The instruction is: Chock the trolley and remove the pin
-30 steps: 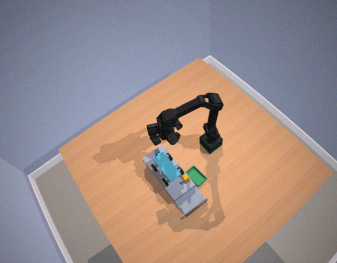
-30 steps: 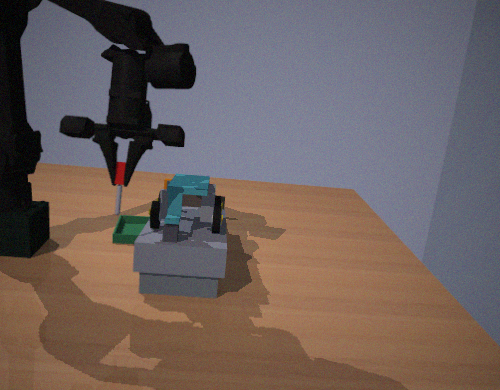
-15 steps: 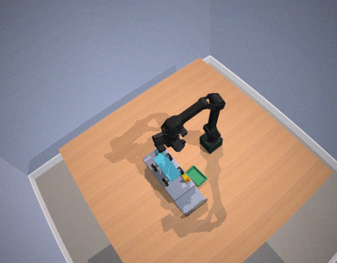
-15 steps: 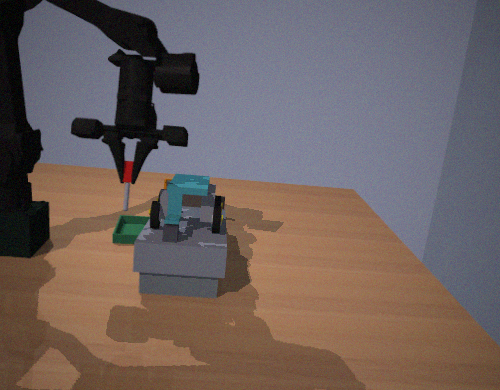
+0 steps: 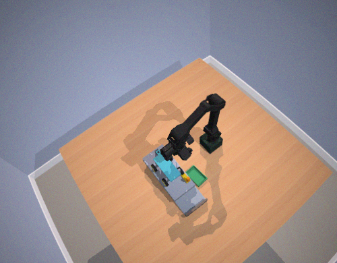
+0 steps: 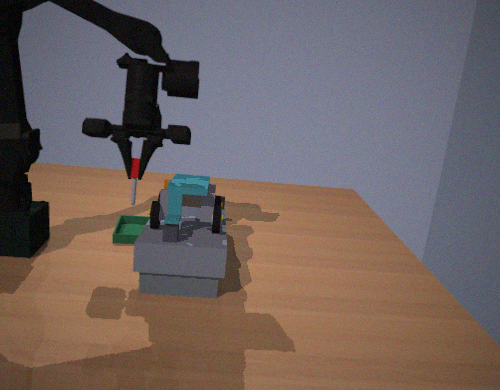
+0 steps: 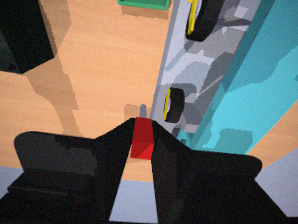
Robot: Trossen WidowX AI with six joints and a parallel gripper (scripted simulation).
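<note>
My gripper tip is now 17 cm above the green tray, 15 cm to the right of it and 1 cm short of it. The rest, counted from my gripper tip: red-headed stop pin right at my gripper tip; trolley 10 cm ahead, 5 cm below, 2 cm to the left; grey ramp 11 cm below, 10 cm ahead, 2 cm to the left.
</note>
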